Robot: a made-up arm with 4 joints.
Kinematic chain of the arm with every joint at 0, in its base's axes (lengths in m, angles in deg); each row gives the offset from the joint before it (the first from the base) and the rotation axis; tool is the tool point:
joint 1: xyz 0 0 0.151 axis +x
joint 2: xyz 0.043 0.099 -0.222 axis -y
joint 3: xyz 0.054 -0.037 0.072 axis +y
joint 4: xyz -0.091 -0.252 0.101 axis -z
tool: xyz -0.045 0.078 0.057
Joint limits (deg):
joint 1: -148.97..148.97
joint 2: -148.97..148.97
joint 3: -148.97..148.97
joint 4: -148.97..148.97
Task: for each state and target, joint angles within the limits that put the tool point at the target. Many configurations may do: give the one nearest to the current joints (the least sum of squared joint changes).
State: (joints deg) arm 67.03 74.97 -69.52 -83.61
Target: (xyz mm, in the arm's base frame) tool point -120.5 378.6 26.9
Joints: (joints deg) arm 104.09 58.06 -40.14 -74.53
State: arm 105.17 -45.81 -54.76 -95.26
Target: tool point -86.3 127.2 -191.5
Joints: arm 63.17 -15.71 -87.06 -100.28
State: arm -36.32 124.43 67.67 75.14
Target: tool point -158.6 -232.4 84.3
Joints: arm -22.64 148.97 100.89 119.23
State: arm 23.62 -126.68 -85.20 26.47
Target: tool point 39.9 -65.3 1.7
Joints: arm 14.24 -121.62 -104.11 32.07
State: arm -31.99 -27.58 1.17 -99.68
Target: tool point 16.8 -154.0 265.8
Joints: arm -27.61 -28.39 -6.19 -59.81
